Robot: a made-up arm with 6 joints. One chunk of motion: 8 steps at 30 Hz.
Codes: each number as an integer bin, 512 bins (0 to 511) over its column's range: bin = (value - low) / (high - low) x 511, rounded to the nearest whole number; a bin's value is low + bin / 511 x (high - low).
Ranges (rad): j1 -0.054..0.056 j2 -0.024..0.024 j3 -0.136..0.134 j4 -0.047..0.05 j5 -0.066..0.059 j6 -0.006..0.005
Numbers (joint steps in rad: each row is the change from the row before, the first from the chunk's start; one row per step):
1: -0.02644 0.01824 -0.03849 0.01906 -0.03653 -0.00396
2: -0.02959 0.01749 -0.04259 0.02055 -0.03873 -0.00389
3: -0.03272 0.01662 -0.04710 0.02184 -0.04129 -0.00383
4: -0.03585 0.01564 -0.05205 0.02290 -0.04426 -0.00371
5: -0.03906 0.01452 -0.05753 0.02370 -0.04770 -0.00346
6: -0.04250 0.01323 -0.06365 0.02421 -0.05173 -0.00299
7: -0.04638 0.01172 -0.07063 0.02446 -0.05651 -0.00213
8: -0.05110 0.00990 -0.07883 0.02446 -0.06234 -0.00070
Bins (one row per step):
1: 128 450 185 348 120 95
2: 113 442 177 356 111 98
3: 99 432 168 363 101 101
4: 84 422 159 368 89 106
5: 69 410 149 372 75 118
6: 53 396 137 375 58 140
7: 35 380 124 376 39 180
8: 13 361 108 376 15 246

